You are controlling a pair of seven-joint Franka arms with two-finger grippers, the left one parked.
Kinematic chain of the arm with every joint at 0, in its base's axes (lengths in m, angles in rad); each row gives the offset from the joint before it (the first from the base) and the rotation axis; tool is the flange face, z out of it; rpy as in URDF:
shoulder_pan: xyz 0 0 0.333 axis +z
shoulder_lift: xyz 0 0 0 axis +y
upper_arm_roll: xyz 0 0 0.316 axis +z
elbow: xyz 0.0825 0 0 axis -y
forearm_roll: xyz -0.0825 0 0.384 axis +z
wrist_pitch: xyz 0 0 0 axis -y
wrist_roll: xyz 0.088 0 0 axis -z
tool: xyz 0 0 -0.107 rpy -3.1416 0 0
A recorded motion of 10 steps. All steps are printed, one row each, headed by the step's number.
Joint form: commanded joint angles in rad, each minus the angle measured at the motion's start. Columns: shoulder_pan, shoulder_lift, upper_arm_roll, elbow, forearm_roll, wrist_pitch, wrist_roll.
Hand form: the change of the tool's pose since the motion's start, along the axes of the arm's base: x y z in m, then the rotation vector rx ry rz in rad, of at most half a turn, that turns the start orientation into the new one. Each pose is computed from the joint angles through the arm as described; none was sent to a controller.
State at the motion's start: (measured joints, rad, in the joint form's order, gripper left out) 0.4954 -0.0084 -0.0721 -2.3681 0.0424 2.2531 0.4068
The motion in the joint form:
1: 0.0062 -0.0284 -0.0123 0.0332 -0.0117 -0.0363 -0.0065
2: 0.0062 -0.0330 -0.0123 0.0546 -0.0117 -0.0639 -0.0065
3: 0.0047 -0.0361 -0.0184 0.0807 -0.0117 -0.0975 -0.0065
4: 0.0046 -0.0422 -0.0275 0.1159 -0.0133 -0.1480 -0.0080
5: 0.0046 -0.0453 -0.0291 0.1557 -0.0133 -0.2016 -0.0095
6: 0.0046 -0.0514 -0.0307 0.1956 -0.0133 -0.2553 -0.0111
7: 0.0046 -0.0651 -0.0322 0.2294 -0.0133 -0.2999 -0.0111
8: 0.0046 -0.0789 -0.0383 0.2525 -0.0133 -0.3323 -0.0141
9: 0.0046 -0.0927 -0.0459 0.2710 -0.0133 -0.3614 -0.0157
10: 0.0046 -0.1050 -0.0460 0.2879 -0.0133 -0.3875 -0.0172
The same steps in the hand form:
1: 0.0072 -0.0003 0.0247 0.0063 -0.0250 0.0094
2: 0.0101 0.0011 0.0339 0.0065 -0.0232 0.0100
3: 0.0151 -0.0007 0.0439 0.0058 -0.0187 0.0033
4: 0.0205 -0.0034 0.0582 0.0028 -0.0099 -0.0022
5: 0.0247 -0.0023 0.0731 0.0000 0.0004 -0.0010
6: 0.0281 -0.0017 0.0899 -0.0014 0.0081 0.0004
7: 0.0299 -0.0018 0.1087 0.0017 0.0064 0.0002
8: 0.0311 -0.0049 0.1237 0.0060 0.0032 -0.0020
9: 0.0315 -0.0091 0.1370 0.0097 0.0014 -0.0071
10: 0.0304 -0.0098 0.1490 0.0127 -0.0007 -0.0049

